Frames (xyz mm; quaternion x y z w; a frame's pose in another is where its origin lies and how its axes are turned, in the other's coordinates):
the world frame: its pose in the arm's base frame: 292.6 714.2 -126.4 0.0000 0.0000 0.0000 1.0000
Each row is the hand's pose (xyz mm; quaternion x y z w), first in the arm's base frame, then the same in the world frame.
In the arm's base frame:
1: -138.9 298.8 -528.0 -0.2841 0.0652 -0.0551 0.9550
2: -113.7 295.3 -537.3 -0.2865 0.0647 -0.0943 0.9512
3: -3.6 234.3 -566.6 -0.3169 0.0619 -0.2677 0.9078
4: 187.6 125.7 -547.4 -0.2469 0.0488 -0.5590 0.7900
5: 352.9 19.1 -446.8 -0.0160 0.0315 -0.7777 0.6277
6: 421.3 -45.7 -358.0 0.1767 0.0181 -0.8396 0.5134
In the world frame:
1: -431.5 -415.4 -401.6 -0.2841 0.0652 -0.0551 0.9550
2: -406.3 -418.9 -410.9 -0.2865 0.0647 -0.0943 0.9512
3: -296.2 -479.9 -440.2 -0.3169 0.0619 -0.2677 0.9078
4: -105.0 -588.5 -421.0 -0.2469 0.0488 -0.5590 0.7900
5: 60.3 -695.1 -320.4 -0.0160 0.0315 -0.7777 0.6277
6: 128.7 -759.9 -231.6 0.1767 0.0181 -0.8396 0.5134

